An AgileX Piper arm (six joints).
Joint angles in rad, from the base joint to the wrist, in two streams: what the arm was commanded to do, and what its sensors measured. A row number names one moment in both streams.
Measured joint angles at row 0:
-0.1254, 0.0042, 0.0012, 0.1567, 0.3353, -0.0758
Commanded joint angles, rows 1 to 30:
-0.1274, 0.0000, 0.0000, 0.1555, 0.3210, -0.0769
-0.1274, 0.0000, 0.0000, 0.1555, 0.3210, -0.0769
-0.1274, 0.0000, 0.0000, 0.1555, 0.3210, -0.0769
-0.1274, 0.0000, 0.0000, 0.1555, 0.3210, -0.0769
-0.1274, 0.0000, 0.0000, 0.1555, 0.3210, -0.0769
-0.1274, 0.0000, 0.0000, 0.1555, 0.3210, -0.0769
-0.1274, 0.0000, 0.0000, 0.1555, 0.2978, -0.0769
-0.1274, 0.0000, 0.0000, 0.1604, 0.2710, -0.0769
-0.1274, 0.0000, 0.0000, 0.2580, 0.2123, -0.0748
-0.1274, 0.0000, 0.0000, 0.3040, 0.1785, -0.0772
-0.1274, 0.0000, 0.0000, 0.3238, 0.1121, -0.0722
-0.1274, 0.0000, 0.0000, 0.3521, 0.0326, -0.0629
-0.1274, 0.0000, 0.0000, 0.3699, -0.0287, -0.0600
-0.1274, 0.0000, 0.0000, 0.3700, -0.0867, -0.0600
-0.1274, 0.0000, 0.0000, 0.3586, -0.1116, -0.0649
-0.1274, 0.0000, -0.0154, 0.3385, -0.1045, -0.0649
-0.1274, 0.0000, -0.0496, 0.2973, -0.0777, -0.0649
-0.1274, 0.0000, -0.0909, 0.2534, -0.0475, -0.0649
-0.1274, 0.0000, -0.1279, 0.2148, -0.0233, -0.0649
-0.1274, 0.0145, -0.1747, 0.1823, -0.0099, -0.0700
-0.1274, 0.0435, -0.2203, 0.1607, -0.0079, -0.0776
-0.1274, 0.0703, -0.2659, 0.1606, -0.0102, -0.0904
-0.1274, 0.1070, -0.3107, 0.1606, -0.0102, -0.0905
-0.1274, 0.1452, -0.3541, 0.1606, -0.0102, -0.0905
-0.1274, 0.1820, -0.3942, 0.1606, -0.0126, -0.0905
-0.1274, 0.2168, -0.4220, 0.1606, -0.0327, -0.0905
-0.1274, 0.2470, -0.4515, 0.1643, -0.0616, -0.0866
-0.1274, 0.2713, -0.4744, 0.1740, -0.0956, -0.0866
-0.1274, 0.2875, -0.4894, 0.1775, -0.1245, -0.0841
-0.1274, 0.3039, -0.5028, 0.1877, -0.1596, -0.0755
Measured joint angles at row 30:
-0.1254, 0.2245, -0.4333, 0.1742, -0.0510, -0.0780
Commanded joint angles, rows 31 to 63:
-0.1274, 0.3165, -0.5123, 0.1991, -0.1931, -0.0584
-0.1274, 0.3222, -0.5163, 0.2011, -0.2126, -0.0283
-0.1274, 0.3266, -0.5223, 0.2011, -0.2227, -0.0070
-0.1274, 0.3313, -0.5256, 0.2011, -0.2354, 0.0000
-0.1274, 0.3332, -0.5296, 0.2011, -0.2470, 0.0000
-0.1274, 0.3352, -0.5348, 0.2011, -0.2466, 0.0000
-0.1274, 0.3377, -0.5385, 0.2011, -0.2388, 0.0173
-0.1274, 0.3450, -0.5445, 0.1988, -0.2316, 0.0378
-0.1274, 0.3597, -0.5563, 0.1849, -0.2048, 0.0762
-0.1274, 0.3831, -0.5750, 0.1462, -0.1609, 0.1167
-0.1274, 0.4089, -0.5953, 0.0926, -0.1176, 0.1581
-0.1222, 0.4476, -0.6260, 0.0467, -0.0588, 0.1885
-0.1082, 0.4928, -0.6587, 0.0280, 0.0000, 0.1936
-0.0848, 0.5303, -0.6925, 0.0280, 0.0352, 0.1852
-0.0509, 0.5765, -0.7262, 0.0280, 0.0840, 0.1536
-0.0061, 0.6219, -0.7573, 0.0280, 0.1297, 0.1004
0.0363, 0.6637, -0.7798, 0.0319, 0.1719, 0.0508
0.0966, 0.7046, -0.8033, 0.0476, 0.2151, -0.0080
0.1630, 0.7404, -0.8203, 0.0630, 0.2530, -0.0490
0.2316, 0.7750, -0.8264, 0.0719, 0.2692, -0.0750
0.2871, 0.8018, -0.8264, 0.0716, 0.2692, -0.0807
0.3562, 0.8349, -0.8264, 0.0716, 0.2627, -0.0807
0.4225, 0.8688, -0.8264, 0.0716, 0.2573, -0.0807
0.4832, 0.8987, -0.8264, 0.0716, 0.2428, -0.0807
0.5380, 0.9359, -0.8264, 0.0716, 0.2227, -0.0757
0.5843, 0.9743, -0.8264, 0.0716, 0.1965, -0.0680
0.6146, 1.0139, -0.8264, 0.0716, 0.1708, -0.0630
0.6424, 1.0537, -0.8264, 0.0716, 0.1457, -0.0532
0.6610, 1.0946, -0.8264, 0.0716, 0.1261, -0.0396
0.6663, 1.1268, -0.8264, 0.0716, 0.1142, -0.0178
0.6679, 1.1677, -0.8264, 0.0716, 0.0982, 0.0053
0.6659, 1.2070, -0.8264, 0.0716, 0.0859, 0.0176
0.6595, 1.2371, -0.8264, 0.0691, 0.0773, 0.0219
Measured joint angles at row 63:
0.6560, 1.1223, -0.8171, 0.0689, 0.1365, -0.0256
